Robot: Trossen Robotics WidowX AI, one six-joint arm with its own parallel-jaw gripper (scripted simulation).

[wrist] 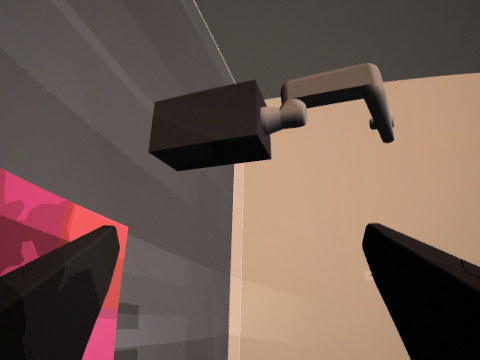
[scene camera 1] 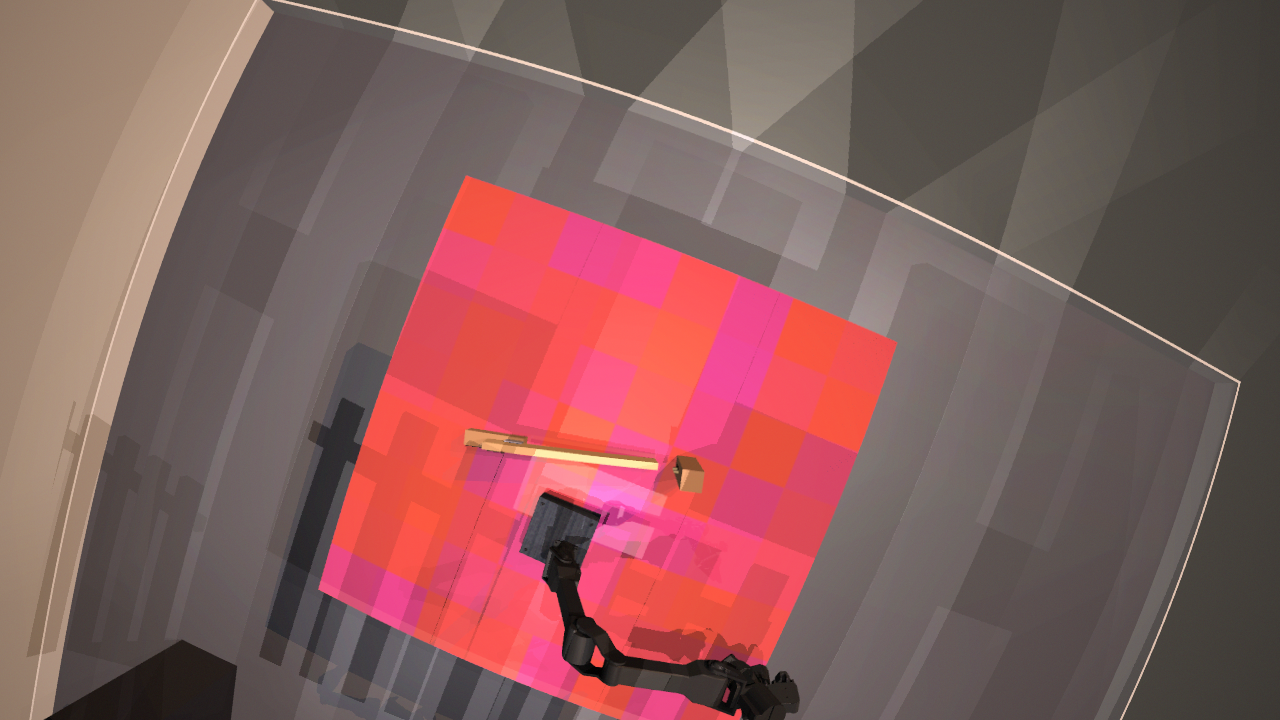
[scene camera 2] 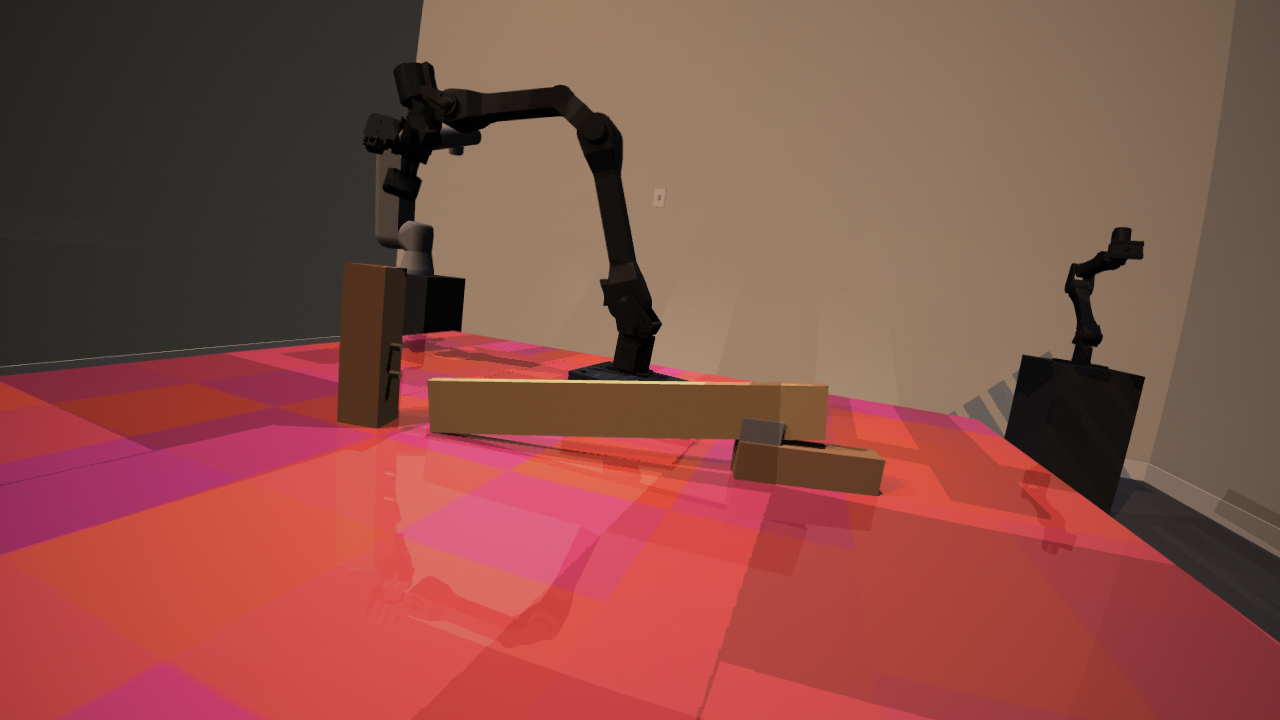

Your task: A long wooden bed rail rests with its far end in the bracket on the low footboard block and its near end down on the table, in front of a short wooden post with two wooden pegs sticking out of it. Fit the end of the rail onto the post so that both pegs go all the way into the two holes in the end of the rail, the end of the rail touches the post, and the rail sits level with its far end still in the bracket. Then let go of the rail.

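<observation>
There's a wooden bed rail that I can see in scene camera 1 and scene camera 2, but in the wrist view the rail is out of frame. On that rail, (scene camera 1: 529, 449) and (scene camera 2: 718, 384) are the same spot. There's a wooden post as well, and on the post (scene camera 1: 689, 474) is the same spot as (scene camera 2: 377, 266).
</observation>
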